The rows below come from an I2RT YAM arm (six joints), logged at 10 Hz.
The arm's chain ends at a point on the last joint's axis. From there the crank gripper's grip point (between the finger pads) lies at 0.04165 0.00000 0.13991 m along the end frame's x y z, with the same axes.
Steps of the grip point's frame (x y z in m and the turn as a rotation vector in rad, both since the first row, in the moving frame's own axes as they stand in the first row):
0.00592, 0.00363, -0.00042, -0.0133, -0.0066, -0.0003
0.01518, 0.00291, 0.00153, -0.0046, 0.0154, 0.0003
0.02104, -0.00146, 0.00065, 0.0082, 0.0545, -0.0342
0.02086, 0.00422, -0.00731, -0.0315, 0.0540, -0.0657
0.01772, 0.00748, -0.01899, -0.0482, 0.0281, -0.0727
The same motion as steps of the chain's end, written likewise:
0.00684, 0.00178, -0.00068, -0.0133, -0.0066, -0.0003
0.01303, 0.00226, 0.00219, -0.0046, 0.0154, 0.0003
0.01353, 0.00123, 0.00314, 0.0082, 0.0545, -0.0342
0.01332, 0.00283, -0.00483, -0.0315, 0.0540, -0.0657
0.01368, 0.00394, -0.01768, -0.0482, 0.0281, -0.0727

